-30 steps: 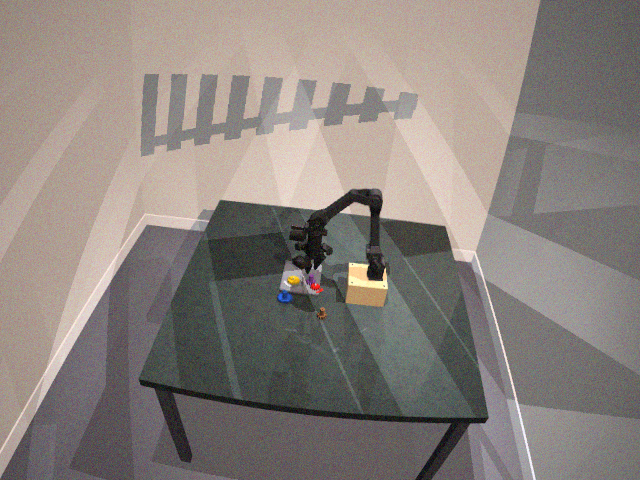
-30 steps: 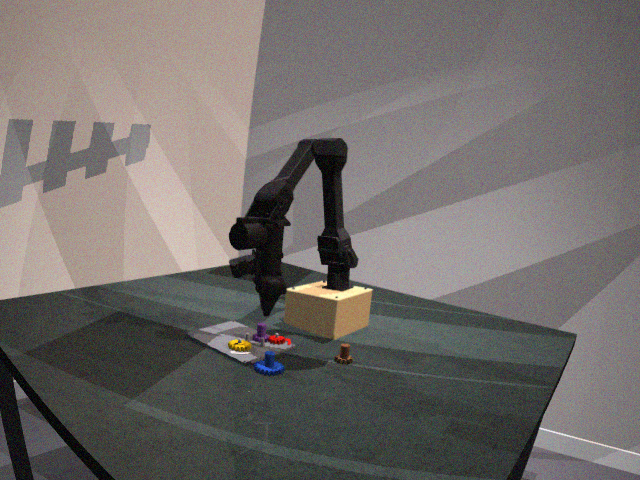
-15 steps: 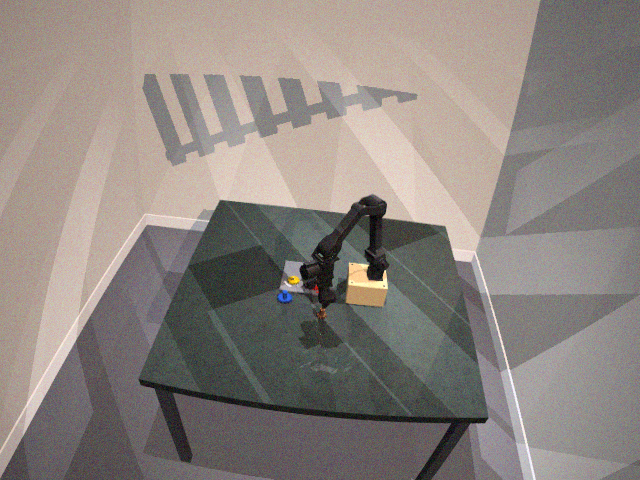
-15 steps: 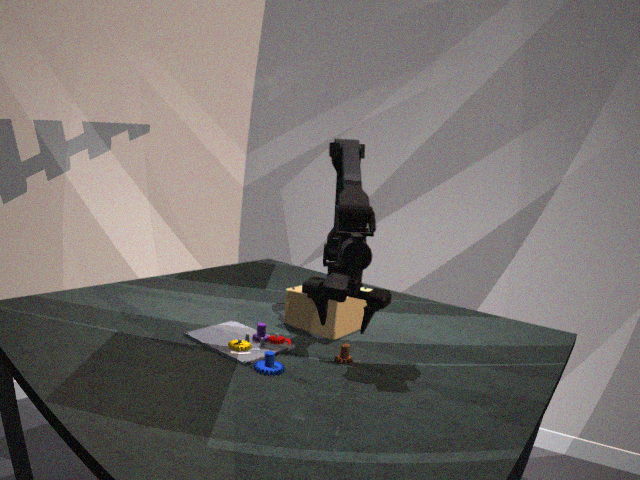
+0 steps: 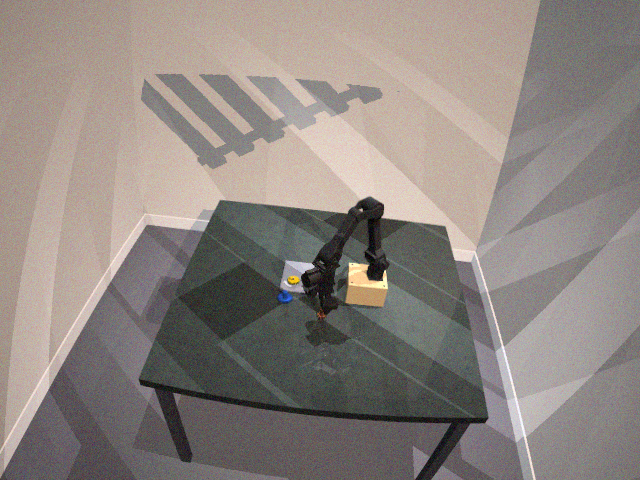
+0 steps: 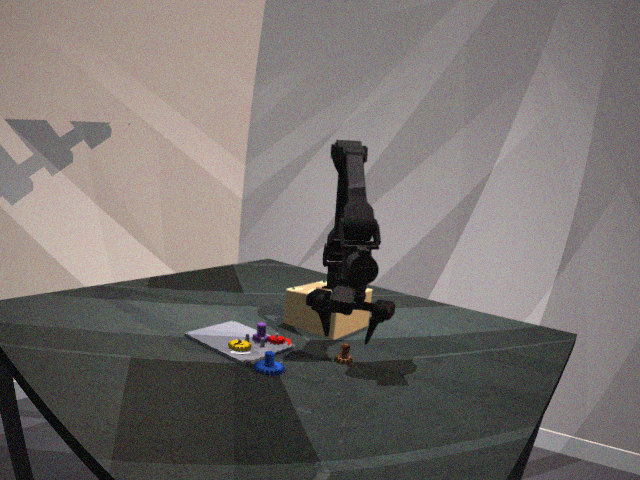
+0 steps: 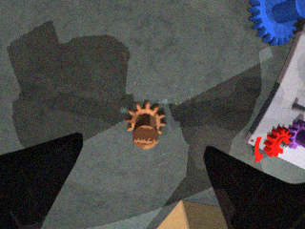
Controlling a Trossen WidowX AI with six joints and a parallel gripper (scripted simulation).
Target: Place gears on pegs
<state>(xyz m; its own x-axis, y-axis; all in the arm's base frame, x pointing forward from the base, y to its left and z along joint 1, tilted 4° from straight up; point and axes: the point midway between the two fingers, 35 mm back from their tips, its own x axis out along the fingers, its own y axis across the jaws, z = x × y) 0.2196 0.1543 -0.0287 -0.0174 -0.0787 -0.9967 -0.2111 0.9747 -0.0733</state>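
Right now the brown gear is 4 cm below my gripper tip. Also, from my gripper tip: blue gear: 16 cm ahead, 9 cm to the right, 4 cm below; purple gear: 20 cm to the right, 5 cm ahead, 3 cm below; red gear: 17 cm to the right, 4 cm below, 3 cm ahead.
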